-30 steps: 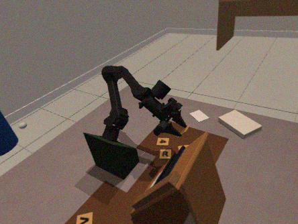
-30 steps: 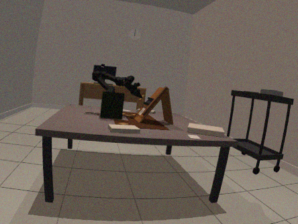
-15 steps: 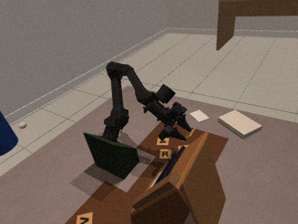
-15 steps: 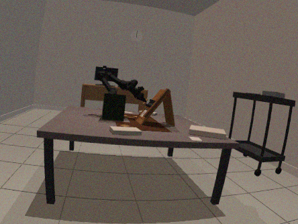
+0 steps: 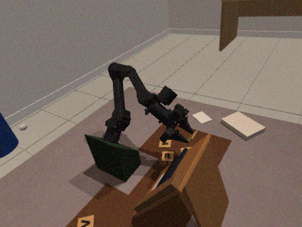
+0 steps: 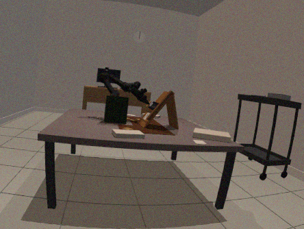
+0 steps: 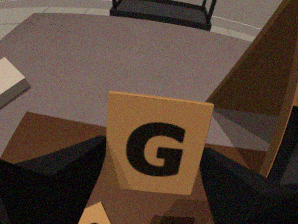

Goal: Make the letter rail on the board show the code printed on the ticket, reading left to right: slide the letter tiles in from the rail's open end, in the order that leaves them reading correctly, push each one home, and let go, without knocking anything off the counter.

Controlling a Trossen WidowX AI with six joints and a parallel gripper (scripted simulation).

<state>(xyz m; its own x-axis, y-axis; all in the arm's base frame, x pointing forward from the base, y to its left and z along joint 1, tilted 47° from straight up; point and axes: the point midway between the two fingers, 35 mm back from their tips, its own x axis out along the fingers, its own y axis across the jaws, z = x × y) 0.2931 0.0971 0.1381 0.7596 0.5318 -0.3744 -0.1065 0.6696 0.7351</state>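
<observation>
The white ticket is 190 mm to the right of my gripper tip, 80 mm below it and 30 mm behind it. Also, from my gripper tip: brown mat 160 mm to the right, 160 mm below, 110 mm behind; tan letter tile right at my gripper tip.
</observation>
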